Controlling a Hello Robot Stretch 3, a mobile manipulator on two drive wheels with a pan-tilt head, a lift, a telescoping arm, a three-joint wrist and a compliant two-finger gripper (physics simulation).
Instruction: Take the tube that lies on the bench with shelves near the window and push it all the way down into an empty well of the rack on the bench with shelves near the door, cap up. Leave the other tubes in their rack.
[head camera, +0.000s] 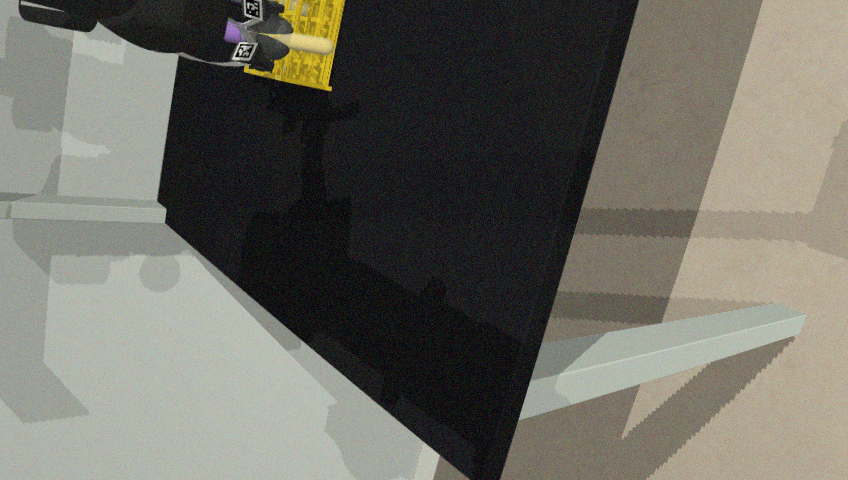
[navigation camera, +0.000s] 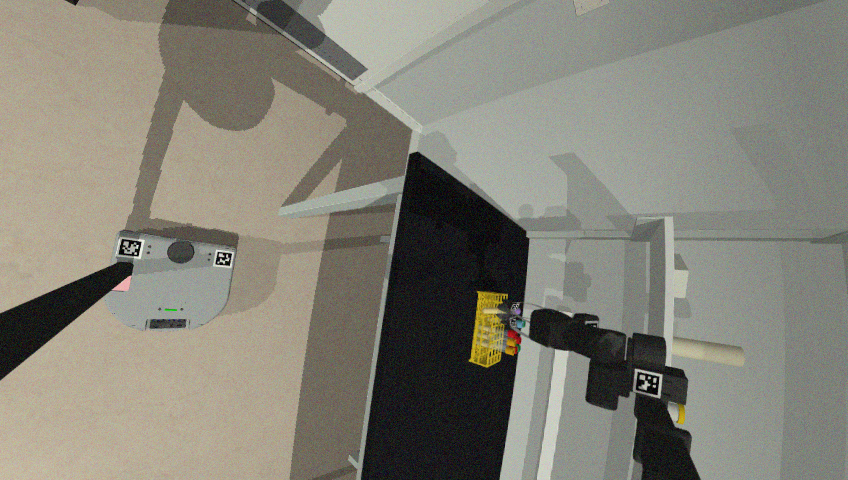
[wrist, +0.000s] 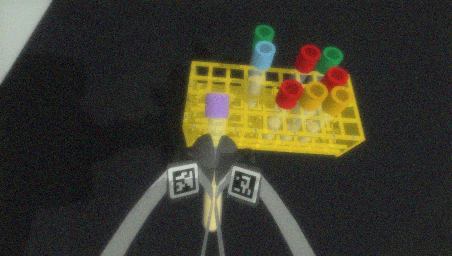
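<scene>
My gripper (head camera: 271, 36) (navigation camera: 509, 314) (wrist: 214, 152) is shut on the purple-capped tube (head camera: 315, 44) (navigation camera: 491, 311) (wrist: 217, 106), gripping its pale body below the cap. The tube is held cap up, roughly parallel to the racked tubes in the navigation view. The yellow rack (head camera: 297, 82) (navigation camera: 480, 333) (wrist: 300, 148) stands on the black bench top. In the wrist view the cap overlaps the rack's left part, where wells are open, and the tube's lower end shows past the rack's near wall. The fingers hide part of the tube and the near left rim.
Racked tubes stand nearby: a blue-capped one (wrist: 263, 56) near the middle, and red (wrist: 290, 94), amber (wrist: 314, 96) and green (wrist: 330, 60) ones to the right. The black bench top (head camera: 446, 148) (navigation camera: 440, 356) meets a pale wall. A beige cylinder (navigation camera: 711, 351) lies beyond a shelf edge.
</scene>
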